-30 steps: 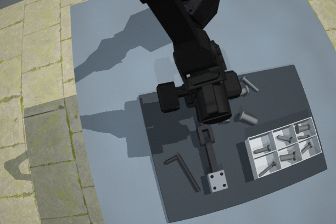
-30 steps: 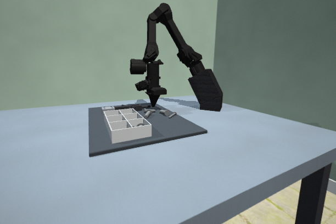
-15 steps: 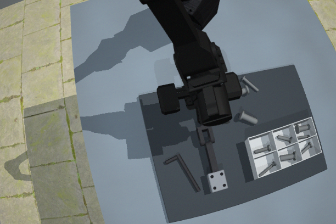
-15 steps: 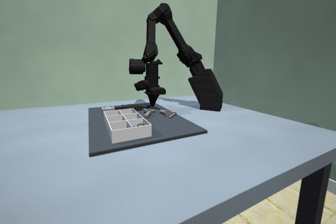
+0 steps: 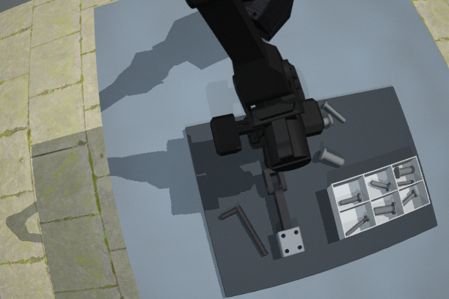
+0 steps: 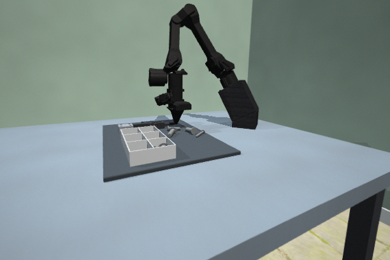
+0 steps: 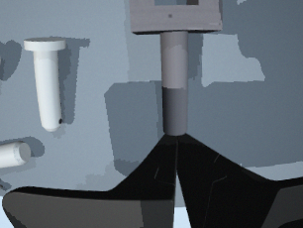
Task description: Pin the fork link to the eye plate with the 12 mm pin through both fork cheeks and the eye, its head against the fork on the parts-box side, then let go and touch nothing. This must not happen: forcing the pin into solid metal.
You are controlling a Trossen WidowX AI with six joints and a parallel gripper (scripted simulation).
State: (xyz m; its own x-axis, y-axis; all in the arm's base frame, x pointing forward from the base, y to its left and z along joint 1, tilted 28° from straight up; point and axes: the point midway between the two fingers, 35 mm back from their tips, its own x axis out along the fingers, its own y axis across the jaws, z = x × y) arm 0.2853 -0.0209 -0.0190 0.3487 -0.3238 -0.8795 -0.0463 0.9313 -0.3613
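Right now the headed pin is 30 mm ahead of my hand, 70 mm to the left of it and 30 mm below it. Also, from my hand: dark L-shaped bar (140 mm ahead, 70 mm to the right, 40 mm below); eye plate bar (120 mm ahead, 10 mm to the left, 30 mm below); base block (200 mm ahead, 10 mm to the left, 20 mm below).
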